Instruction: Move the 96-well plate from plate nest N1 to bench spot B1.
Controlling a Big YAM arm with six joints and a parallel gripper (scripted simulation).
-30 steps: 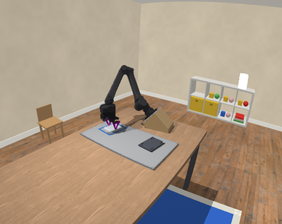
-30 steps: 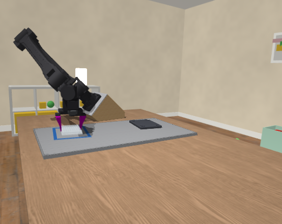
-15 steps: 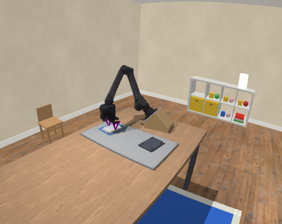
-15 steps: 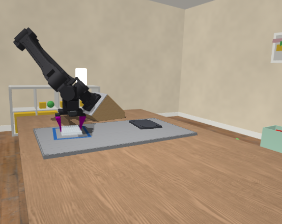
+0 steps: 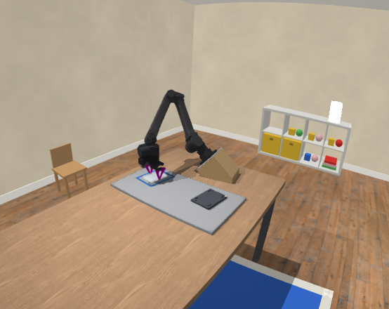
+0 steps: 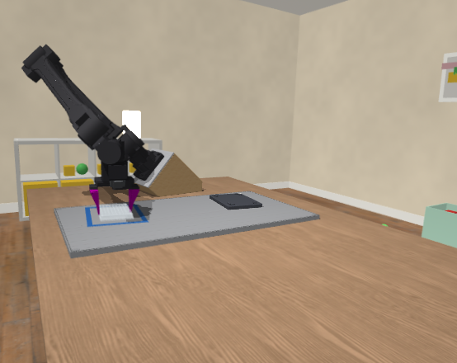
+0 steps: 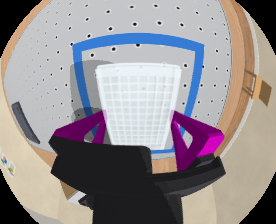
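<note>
The white 96-well plate lies 10 mm below my hand. Also, from my hand: dark plate nest (390 mm to the left, 60 mm ahead, 10 mm below).
</note>
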